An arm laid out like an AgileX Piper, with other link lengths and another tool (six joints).
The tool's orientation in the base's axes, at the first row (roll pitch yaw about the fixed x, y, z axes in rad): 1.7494 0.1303 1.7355
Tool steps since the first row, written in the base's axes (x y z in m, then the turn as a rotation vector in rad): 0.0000 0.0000 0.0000 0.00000 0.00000 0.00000; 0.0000 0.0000 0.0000 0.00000 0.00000 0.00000; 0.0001 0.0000 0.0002 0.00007 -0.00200 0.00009; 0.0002 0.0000 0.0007 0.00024 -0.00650 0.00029; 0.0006 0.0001 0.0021 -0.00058 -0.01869 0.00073; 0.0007 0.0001 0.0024 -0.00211 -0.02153 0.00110; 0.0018 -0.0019 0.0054 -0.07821 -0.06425 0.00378; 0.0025 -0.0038 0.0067 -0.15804 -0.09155 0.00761; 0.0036 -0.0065 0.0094 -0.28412 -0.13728 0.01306; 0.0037 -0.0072 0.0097 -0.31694 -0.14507 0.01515
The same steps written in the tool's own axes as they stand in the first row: 0.0000 0.0000 0.0000 0.00000 0.00000 0.00000; 0.0000 0.0000 0.0000 0.00000 0.00000 0.00000; 0.0000 0.0002 0.0001 -0.00198 -0.00021 -0.00022; -0.0001 0.0007 0.0001 -0.00643 -0.00069 -0.00072; -0.0003 0.0022 0.0002 -0.01828 -0.00228 -0.00328; -0.0003 0.0025 0.0003 -0.02086 -0.00260 -0.00523; -0.0029 0.0053 0.0005 -0.05062 -0.01835 -0.08579; -0.0050 0.0063 0.0007 -0.06484 -0.03117 -0.16805; -0.0082 0.0087 0.0010 -0.08978 -0.05241 -0.29822; -0.0089 0.0089 0.0009 -0.09234 -0.05664 -0.33165
